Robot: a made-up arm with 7 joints. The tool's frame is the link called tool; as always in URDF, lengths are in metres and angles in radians. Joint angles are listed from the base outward. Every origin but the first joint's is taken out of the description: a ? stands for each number. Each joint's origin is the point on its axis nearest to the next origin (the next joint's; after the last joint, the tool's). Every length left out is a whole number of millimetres.
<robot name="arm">
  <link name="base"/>
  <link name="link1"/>
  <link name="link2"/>
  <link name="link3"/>
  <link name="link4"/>
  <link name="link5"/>
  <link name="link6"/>
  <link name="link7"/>
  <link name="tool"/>
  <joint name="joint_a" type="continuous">
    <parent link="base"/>
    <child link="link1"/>
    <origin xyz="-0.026 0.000 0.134" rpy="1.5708 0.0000 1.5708"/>
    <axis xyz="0 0 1"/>
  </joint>
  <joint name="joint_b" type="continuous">
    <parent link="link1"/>
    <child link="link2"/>
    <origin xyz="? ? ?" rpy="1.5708 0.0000 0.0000"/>
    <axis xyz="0 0 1"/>
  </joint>
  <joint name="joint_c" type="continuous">
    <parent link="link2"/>
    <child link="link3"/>
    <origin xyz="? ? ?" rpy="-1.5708 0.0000 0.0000"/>
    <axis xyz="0 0 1"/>
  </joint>
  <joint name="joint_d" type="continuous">
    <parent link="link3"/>
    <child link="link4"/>
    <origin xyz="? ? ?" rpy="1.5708 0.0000 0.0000"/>
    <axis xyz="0 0 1"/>
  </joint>
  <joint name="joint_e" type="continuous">
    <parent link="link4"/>
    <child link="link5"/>
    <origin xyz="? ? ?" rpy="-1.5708 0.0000 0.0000"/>
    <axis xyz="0 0 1"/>
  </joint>
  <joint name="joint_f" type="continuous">
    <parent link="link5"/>
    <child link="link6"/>
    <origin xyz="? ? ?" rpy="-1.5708 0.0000 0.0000"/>
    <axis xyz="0 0 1"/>
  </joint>
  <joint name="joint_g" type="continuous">
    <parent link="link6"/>
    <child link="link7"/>
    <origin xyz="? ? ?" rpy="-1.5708 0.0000 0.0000"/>
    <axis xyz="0 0 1"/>
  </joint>
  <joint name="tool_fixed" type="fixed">
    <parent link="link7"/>
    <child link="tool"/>
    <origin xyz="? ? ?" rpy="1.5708 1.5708 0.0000"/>
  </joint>
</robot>
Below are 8 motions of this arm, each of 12 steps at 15 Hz.
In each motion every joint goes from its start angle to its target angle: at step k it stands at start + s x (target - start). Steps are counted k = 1, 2, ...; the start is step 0. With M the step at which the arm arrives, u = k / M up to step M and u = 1 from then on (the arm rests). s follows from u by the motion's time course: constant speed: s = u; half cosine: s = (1 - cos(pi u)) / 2; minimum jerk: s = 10 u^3 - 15 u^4 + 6 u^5.
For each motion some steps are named. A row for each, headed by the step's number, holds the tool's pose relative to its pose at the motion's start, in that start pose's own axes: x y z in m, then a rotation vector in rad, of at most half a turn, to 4 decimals.
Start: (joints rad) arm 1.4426 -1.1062 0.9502 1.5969 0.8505 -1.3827 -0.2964
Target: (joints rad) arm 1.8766 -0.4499 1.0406 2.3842 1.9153 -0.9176 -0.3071
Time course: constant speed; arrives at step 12
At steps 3, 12:
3: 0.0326 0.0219 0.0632 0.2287 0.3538 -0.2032
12: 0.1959 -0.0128 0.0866 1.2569 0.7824 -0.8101

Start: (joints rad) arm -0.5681 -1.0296 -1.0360 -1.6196 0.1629 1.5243 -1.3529
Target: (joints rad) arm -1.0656 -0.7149 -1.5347 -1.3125 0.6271 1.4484 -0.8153
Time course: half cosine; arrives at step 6
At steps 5, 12:
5: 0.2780 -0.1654 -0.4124 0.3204 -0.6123 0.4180
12: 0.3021 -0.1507 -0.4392 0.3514 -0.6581 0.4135

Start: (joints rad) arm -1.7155 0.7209 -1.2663 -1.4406 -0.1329 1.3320 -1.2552
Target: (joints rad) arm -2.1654 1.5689 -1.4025 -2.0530 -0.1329 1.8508 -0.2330
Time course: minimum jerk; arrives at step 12
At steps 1, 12:
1: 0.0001 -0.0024 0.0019 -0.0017 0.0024 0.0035
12: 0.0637 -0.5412 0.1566 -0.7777 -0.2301 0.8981

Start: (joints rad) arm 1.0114 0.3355 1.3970 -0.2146 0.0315 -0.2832 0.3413
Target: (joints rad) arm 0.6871 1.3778 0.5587 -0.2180 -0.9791 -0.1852 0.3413
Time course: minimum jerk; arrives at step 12
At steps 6, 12:
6: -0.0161 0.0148 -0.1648 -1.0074 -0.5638 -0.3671
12: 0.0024 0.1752 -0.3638 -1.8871 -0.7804 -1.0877

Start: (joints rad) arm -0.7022 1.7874 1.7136 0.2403 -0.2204 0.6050 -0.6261
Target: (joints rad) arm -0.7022 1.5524 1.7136 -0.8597 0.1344 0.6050 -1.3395
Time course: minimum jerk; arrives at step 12
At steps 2, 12:
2: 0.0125 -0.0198 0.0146 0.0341 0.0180 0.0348
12: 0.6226 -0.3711 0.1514 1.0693 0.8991 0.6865

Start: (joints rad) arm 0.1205 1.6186 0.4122 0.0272 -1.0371 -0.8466 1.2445
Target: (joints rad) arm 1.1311 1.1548 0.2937 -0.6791 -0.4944 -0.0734 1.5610
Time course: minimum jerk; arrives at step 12
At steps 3, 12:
3: 0.0694 -0.0605 -0.0885 -0.0012 -0.1987 0.0938
12: 0.7729 -0.0639 -0.1746 0.5720 -1.7656 1.0155

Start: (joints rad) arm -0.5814 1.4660 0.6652 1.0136 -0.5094 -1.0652 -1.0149
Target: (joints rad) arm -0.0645 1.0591 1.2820 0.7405 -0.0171 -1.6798 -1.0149
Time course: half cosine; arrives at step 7
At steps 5, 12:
5: 0.1732 0.3873 0.0240 -0.6162 0.1479 -0.5201
12: 0.2101 0.4563 -0.0293 -0.8257 0.1253 -0.6632

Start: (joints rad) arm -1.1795 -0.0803 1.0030 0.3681 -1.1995 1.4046 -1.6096
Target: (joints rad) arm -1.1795 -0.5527 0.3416 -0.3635 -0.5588 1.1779 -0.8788
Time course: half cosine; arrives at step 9
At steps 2, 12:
2: -0.0078 0.0399 0.0490 -0.1863 0.0368 0.0052
12: 0.2033 0.3753 0.4710 -1.3109 0.6678 0.3017

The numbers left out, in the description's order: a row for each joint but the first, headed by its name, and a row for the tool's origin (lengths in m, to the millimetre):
joint_b: 0.034 -0.388 0.000
joint_c: -0.082 -0.366 0.000
joint_d: -0.006 0.257 0.000
joint_e: -0.100 -0.040 0.000
joint_f: -0.107 -0.186 0.000
joint_g: -0.149 0.442 0.000
tool: 0.093 -0.016 0.000

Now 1 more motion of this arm.
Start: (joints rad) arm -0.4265 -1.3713 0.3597 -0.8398 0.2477 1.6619 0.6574
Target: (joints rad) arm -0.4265 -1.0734 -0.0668 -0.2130 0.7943 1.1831 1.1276
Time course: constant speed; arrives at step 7
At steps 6, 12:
6: 0.4008 0.3887 0.0660 -0.5664 0.8126 -0.8804
12: 0.4862 0.4119 0.0304 -0.6840 0.9734 -0.9885

